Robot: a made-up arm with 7 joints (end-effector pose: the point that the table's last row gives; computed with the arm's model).
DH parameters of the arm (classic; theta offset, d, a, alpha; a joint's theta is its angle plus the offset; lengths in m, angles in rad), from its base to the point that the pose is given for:
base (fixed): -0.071 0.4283 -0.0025 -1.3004
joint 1: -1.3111 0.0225 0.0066 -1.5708
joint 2: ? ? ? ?
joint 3: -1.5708 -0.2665 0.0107 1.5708
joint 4: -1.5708 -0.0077 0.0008 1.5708
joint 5: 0 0.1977 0.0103 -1.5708
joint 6: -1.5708 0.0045 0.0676 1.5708
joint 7: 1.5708 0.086 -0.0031 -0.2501
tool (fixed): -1.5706 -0.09 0 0
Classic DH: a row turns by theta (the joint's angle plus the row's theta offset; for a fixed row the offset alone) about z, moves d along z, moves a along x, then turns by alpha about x.
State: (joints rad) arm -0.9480 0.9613 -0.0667 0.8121 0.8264 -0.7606 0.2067
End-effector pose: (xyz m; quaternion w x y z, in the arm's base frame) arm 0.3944 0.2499 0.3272 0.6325 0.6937 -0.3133 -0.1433
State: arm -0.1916 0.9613 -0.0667 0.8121 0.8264 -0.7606 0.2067
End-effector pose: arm 0.1782 0.3223 0.1221 0.6956 0.6407 0.0054 -0.3249
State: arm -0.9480 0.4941 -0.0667 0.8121 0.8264 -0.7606 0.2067
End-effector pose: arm 0.4184 0.0725 0.2326 0.7330 0.5120 -0.3955 -0.2100
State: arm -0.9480 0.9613 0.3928 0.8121 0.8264 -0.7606 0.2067
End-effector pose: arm 0.3645 0.3086 0.3919 0.6634 0.6499 -0.3635 0.0739
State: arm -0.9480 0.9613 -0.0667 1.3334 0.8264 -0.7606 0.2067
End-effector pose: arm 0.3535 0.3393 0.2313 0.7427 0.6553 -0.0835 -0.1096
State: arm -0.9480 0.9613 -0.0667 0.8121 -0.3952 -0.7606 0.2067
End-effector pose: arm 0.3777 0.2827 0.3730 0.8196 0.2417 -0.4958 0.1550
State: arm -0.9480 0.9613 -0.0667 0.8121 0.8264 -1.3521 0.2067
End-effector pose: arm 0.3614 0.2095 0.3215 0.5580 0.5814 -0.4821 -0.3438
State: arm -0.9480 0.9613 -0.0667 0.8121 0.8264 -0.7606 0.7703
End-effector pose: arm 0.3897 0.2506 0.3388 0.5984 0.6255 -0.4977 0.0543
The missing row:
joint 2: 1.2915 -0.0121 0.0159 1.5708
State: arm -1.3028 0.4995 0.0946 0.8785 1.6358 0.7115 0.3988
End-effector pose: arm 0.4579 0.1671 0.3935 0.4401 0.8015 -0.0293 0.4039
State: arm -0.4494 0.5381 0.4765 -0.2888 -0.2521 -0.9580 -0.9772
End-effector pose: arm 0.2025 0.1307 0.3846 0.5519 0.4473 -0.6165 -0.3396
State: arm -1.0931 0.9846 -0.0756 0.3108 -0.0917 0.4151 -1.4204
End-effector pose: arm 0.3940 0.2040 0.4273 0.8143 0.2595 0.0694 -0.5146
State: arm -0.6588 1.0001 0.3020 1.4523 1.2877 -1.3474 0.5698
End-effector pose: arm 0.2317 0.3505 0.1678 0.7830 0.5605 -0.1864 -0.1947
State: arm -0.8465 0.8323 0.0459 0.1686 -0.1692 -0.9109 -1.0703
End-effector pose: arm 0.3211 0.1292 0.4074 0.5279 0.4918 -0.4647 -0.5134
